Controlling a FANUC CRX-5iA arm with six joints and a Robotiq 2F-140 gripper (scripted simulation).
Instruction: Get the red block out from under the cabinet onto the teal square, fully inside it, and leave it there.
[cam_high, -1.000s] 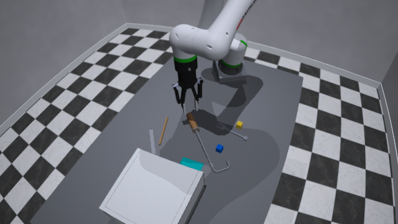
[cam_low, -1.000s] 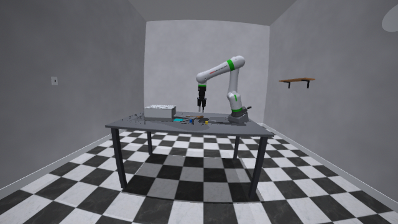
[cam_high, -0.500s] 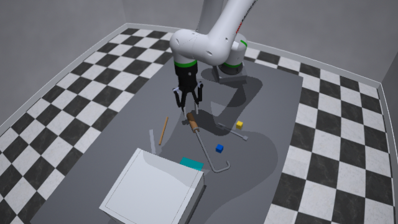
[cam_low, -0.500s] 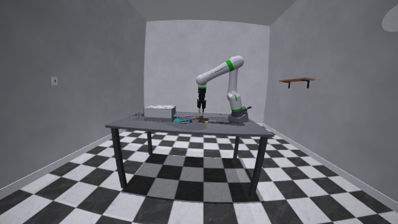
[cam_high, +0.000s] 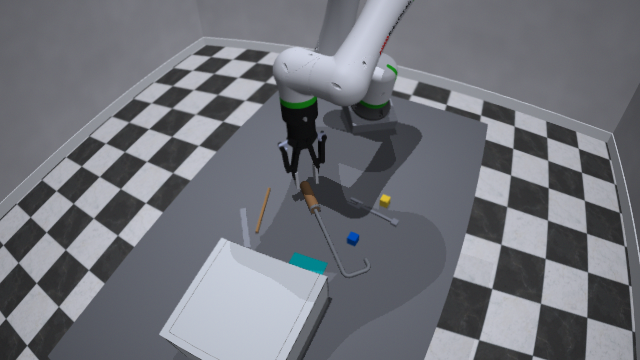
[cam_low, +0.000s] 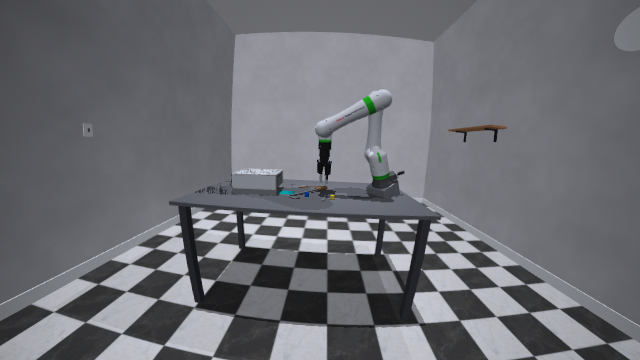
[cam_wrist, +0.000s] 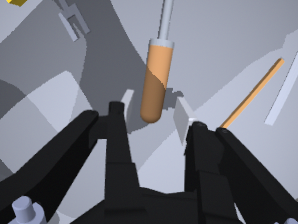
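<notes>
Right now my hand is 10 cm to the left of the thin wooden stick, 10 cm short of it and 8 cm above it. The rest, counted from my hand: blue cube: 19 cm to the left, 12 cm ahead, 7 cm below; hook tool: 12 cm to the left, 8 cm ahead, 7 cm below; grey fork-ended tool: 21 cm to the left, 8 cm below.
</notes>
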